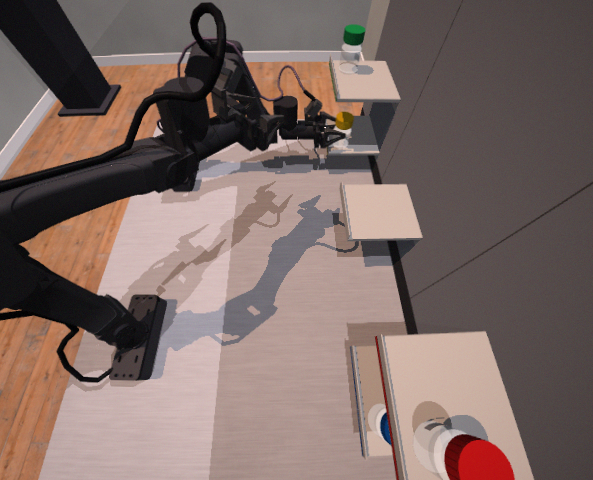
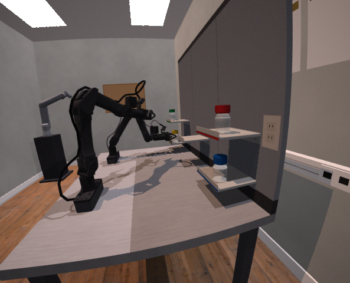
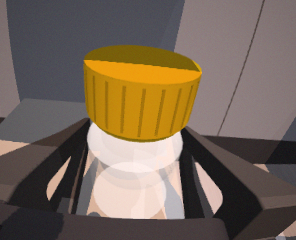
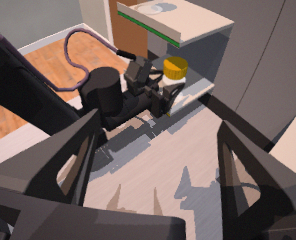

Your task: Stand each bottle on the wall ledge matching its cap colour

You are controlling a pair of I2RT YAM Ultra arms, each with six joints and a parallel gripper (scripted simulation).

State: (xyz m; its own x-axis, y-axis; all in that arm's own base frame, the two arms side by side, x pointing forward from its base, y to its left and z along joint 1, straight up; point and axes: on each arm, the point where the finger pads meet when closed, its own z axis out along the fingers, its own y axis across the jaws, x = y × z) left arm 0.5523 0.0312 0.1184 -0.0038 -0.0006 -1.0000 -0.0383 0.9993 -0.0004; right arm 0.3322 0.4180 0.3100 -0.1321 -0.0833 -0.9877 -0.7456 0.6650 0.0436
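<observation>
The yellow-capped bottle lies 1 cm below my left hand. Round my left hand: grey wall panel 33 cm to the right, 29 cm above, 15 cm ahead; blue-capped bottle 78 cm to the right, 1 cm below, 1 cm ahead; green-capped bottle 18 cm above, 10 cm to the left, 1 cm ahead.
</observation>
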